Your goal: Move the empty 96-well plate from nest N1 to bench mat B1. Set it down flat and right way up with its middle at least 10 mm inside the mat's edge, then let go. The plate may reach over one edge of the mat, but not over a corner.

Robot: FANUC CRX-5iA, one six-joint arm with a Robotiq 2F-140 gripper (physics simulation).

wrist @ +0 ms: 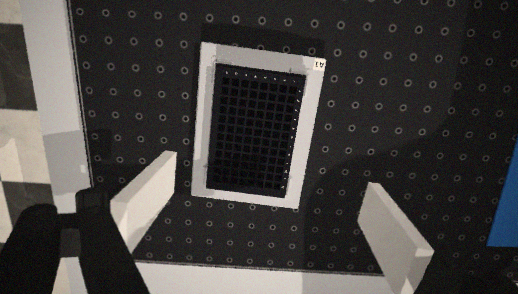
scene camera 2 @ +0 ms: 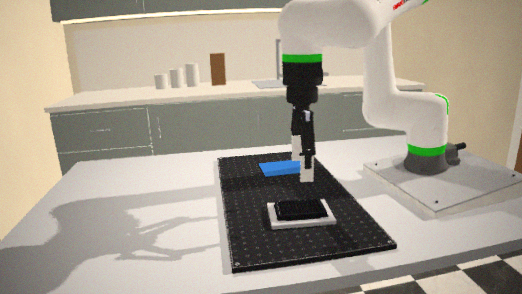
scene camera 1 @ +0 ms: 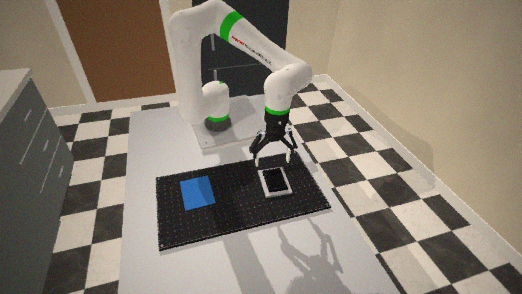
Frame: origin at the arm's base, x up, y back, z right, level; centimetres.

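Seen in the pictures: gripper, between the fingertips: [wrist: 269, 187] [scene camera 2: 301, 169] [scene camera 1: 272, 162]; arm's base, origin of its link: [scene camera 2: 425, 165] [scene camera 1: 217, 122].
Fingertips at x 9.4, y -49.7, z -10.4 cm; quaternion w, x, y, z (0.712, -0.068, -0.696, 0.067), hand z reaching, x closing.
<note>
Pixels of each thing's middle, then the offset from my fingertips to it. Level surfaces: height alone.
- black 96-well plate, middle of its body: [wrist: 253, 134] [scene camera 2: 300, 209] [scene camera 1: 274, 179] dy -0.9, dx -10.3, dz -1.5 cm
- pale nest, middle of its body: [wrist: 253, 131] [scene camera 2: 300, 213] [scene camera 1: 274, 181] dy -0.9, dx -11.5, dz -1.5 cm
- blue mat, height of its surface: dx -12.0 cm
- black perforated board, height of its surface: dx -12.2 cm
- pale table, height of its surface: dx -13.5 cm
The black 96-well plate [scene camera 1: 275, 179] [scene camera 2: 301, 209] [wrist: 255, 132] lies flat and right way up in the pale nest [scene camera 1: 278, 194] [scene camera 2: 302, 224] [wrist: 304, 135], whose label A1 is at the top right corner in the wrist view. The blue mat [scene camera 1: 196, 194] [scene camera 2: 277, 168] [wrist: 506, 215] lies flat, with nothing on it; a finger covers part of it in scene camera 2. My gripper [scene camera 1: 273, 161] [scene camera 2: 302, 169] [wrist: 269, 187] is open and empty, above the level of the plate. In the wrist view its fingers stand left and right, wider apart than the nest's short side.
Nest and mat are on a black perforated board [scene camera 1: 235, 212] [scene camera 2: 250, 240] [wrist: 400, 100] on a pale table [scene camera 1: 145, 150] [scene camera 2: 125, 180]. The robot's base plate [scene camera 1: 235, 137] [scene camera 2: 435, 197] is behind the board in scene camera 1. A counter [scene camera 2: 115, 97] is at the back in scene camera 2.
</note>
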